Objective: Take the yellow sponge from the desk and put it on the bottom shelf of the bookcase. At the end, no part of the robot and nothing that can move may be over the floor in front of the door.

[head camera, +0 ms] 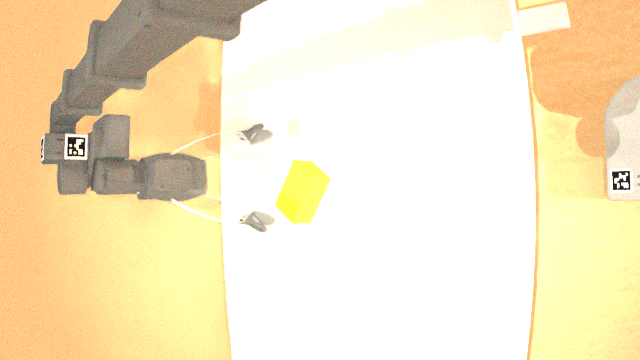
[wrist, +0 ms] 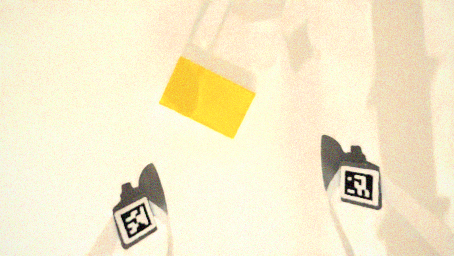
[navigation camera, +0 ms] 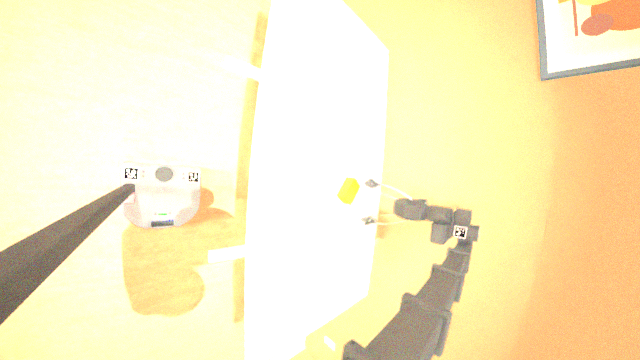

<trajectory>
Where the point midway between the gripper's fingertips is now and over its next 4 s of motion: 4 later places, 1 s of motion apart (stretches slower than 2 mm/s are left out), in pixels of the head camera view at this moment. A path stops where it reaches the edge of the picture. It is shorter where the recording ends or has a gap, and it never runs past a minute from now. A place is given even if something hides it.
The gripper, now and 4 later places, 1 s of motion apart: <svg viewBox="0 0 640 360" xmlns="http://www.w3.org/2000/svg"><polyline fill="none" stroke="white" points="270,177 252,198 266,198 309,196 313,197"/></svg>
</trajectory>
